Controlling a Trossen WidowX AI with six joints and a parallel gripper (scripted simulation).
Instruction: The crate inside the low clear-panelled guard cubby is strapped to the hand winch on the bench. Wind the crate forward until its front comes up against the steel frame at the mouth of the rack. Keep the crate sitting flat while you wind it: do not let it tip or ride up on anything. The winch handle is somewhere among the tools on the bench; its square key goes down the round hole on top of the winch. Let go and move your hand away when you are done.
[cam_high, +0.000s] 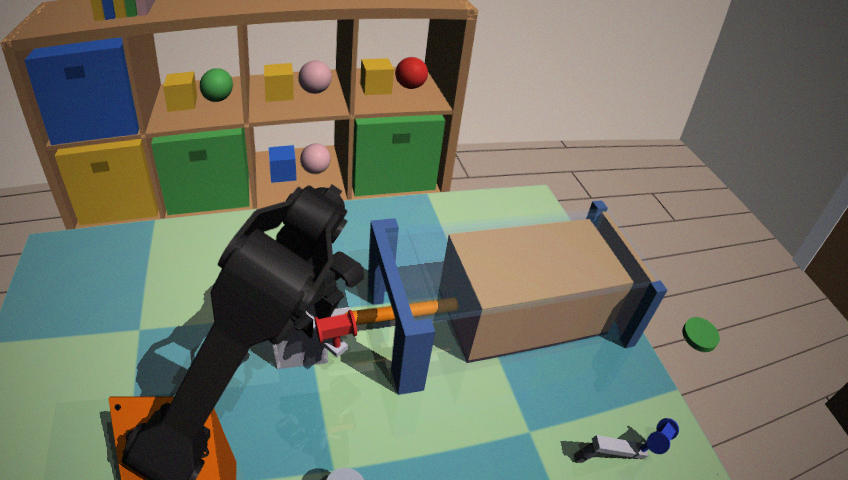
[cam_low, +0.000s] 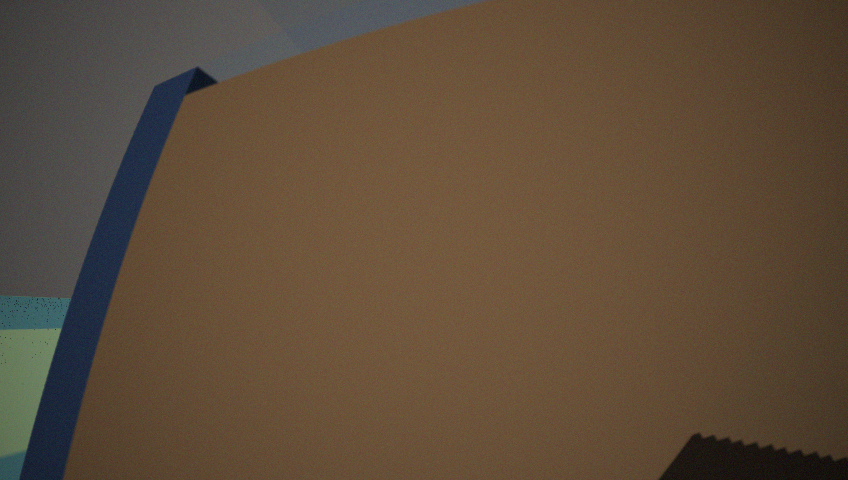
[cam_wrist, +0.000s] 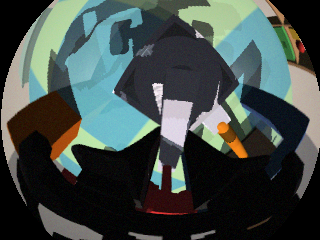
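Right now the crank handle is 20 mm above my gripper tip, 10 mm to the right of it and 10 mm ahead of it. Also, from my gripper tip: blue frame: 140 mm ahead, 30 mm to the left, 20 mm above; red knob: 50 mm to the right, 50 mm above, 20 mm ahead; grey winch: 60 mm below, 40 mm to the left, 40 mm behind.
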